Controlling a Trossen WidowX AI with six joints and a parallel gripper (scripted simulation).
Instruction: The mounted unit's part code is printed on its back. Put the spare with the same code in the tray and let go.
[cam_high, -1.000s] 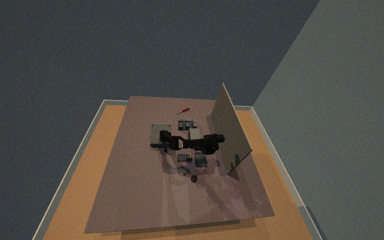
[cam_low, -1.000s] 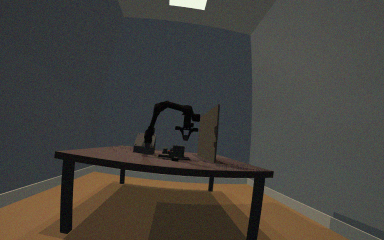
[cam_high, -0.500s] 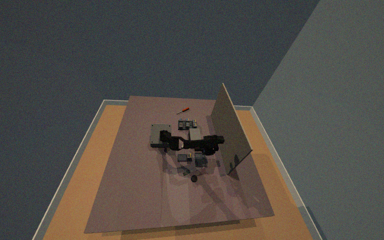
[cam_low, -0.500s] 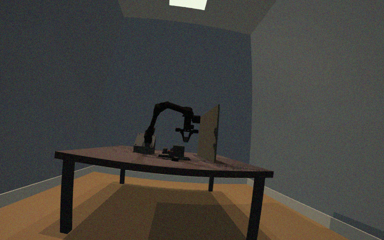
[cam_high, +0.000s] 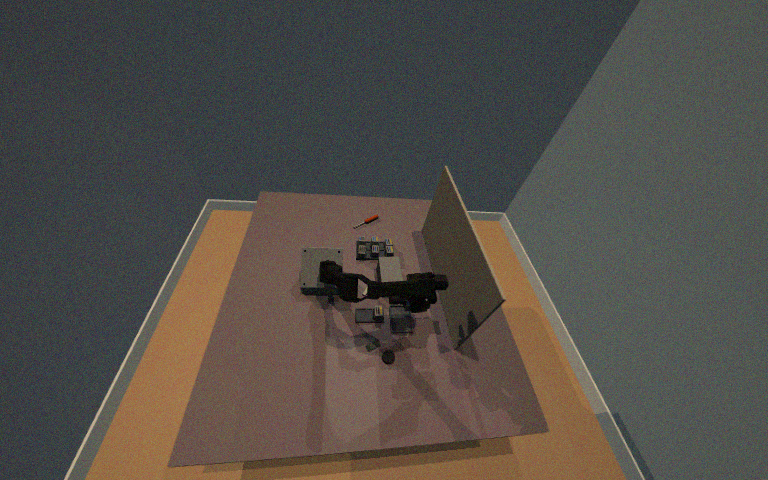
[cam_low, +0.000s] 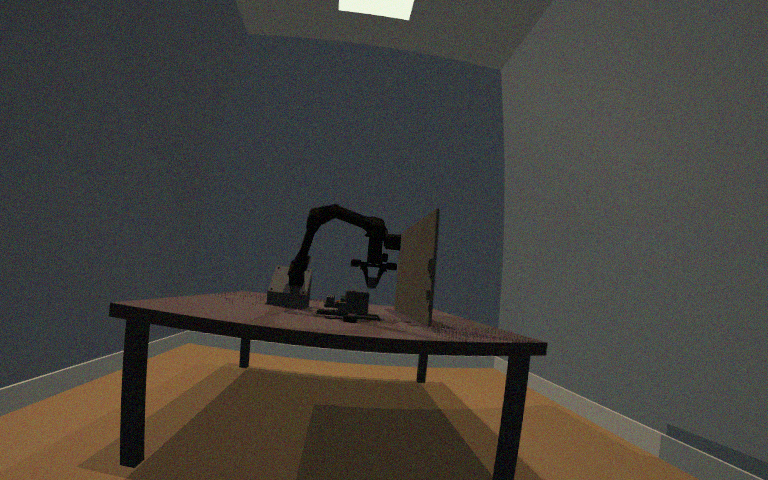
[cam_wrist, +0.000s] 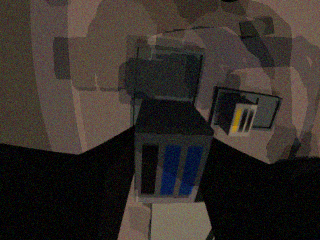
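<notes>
The grey tray is 13 cm below my gripper tip and 1 cm behind it. From my gripper tip the other things lie so: dark round object: 16 cm to the right, 12 cm below, 9 cm behind; grey mounted unit: 21 cm to the left, 8 cm below, 3 cm behind; flat piece: 15 cm behind, 13 cm below, 10 cm to the right.
</notes>
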